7 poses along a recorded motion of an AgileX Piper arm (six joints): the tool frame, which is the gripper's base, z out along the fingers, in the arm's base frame.
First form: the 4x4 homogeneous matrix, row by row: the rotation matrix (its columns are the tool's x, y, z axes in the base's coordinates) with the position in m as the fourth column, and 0 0 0 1 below. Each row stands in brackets.
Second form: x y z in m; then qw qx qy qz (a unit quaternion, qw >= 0). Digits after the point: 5 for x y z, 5 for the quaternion. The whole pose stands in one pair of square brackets.
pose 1, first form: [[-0.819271 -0.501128 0.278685 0.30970], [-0.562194 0.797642 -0.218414 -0.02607], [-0.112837 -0.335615 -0.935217 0.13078], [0 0 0 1]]
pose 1, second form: [0.30970 -0.02607 0.13078 0.10387 -0.28209 0.94235 -0.14698]
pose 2, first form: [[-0.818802 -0.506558 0.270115 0.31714], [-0.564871 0.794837 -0.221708 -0.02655], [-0.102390 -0.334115 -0.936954 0.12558], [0 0 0 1]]
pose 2, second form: [0.31714 -0.02655 0.12558 0.09884 -0.28430 0.94215 -0.14749]
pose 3, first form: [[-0.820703 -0.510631 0.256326 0.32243], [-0.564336 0.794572 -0.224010 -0.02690], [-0.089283 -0.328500 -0.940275 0.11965], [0 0 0 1]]
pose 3, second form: [0.32243 -0.02690 0.11965 0.09164 -0.28504 0.94281 -0.14651]
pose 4, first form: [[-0.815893 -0.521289 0.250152 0.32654], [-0.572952 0.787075 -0.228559 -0.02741], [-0.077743 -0.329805 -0.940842 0.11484], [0 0 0 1]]
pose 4, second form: [0.32654 -0.02741 0.11484 0.08709 -0.29063 0.94125 -0.14830]
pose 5, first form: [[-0.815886 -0.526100 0.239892 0.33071], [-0.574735 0.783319 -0.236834 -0.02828], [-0.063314 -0.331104 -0.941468 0.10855], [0 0 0 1]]
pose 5, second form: [0.33071 -0.02828 0.10855 0.08057 -0.29252 0.94083 -0.15091]
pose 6, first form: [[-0.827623 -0.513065 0.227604 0.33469], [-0.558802 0.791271 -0.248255 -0.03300], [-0.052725 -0.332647 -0.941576 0.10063], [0 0 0 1]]
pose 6, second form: [0.33469 -0.03300 0.10063 0.07428 -0.28403 0.94346 -0.15393]
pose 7, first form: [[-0.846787 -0.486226 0.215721 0.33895], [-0.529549 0.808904 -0.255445 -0.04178], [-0.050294 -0.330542 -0.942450 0.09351], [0 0 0 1]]
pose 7, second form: [0.33895 -0.04178 0.09351 0.07012 -0.26775 0.94844 -0.15446]
